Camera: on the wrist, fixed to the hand. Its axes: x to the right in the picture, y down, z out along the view.
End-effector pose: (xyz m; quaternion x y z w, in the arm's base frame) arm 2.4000 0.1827 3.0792 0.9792 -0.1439 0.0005 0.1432
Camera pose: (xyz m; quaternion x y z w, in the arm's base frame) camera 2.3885 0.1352 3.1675 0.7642 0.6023 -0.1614 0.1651
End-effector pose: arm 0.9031 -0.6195 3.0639 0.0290 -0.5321 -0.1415 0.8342
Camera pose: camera 0.9837 -0.5598 3.0529 0.3350 -0.3734 -0.7414 0.4457
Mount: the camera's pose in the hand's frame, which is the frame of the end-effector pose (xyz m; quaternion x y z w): 0.0061 0.0716 -0.0709 -0.0752 -0.0484 -0.7229 0.6852
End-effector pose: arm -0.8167 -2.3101 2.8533 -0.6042 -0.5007 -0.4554 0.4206
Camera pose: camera -0.7546 -2.3875 2.8719 0.1057 0.7659 0.6245 0.1107
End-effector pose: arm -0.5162 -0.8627 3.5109 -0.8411 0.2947 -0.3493 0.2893
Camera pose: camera -0.5874 -0.9340 3.5056 0.8280 0.3938 0.3856 0.1033
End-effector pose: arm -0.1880 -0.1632 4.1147 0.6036 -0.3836 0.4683 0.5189
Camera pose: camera -0.2662 -0.1052 4.1413 0.6745 0.1132 -0.1123 0.7209
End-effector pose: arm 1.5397 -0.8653 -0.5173 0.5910 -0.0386 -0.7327 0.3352
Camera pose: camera 1.6344 -0.8998 -0.5112 -0.3722 -0.4396 0.7758 0.2574
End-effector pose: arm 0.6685 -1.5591 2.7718 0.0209 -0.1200 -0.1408 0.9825
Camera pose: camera 0.7108 -1.4916 2.7098 0.0204 -0.1041 -0.8167 0.5672
